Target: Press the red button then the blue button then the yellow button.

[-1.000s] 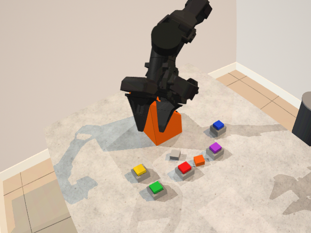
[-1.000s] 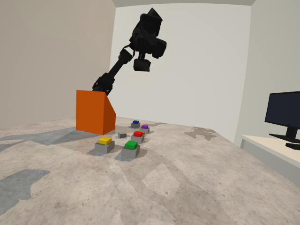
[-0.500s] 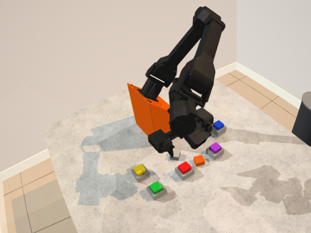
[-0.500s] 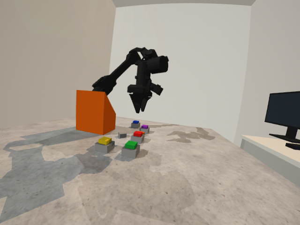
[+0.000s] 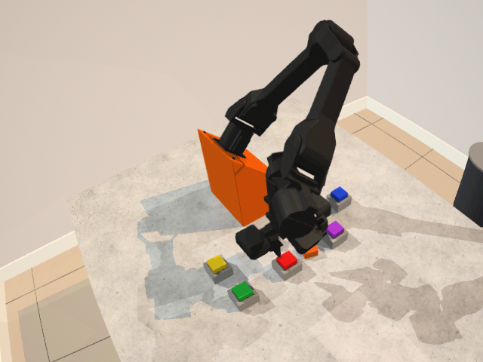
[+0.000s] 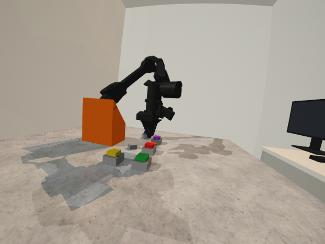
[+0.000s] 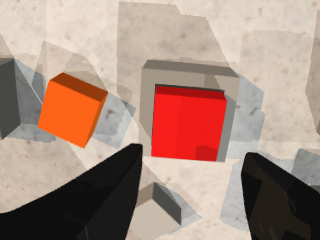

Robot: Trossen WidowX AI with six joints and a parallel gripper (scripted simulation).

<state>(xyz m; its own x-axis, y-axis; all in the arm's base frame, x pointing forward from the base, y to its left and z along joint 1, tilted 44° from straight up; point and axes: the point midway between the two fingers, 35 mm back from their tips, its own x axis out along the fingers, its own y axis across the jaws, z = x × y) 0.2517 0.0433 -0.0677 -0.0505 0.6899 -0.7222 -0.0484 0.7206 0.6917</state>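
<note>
Now: the red button 3 cm below my gripper tip. The rest, counted from my gripper tip: grey block (8 cm behind, 6 cm below, 1 cm to the left); orange block (7 cm to the left, 6 cm below, 1 cm behind); green button (12 cm to the right, 3 cm below, 2 cm ahead).
</note>
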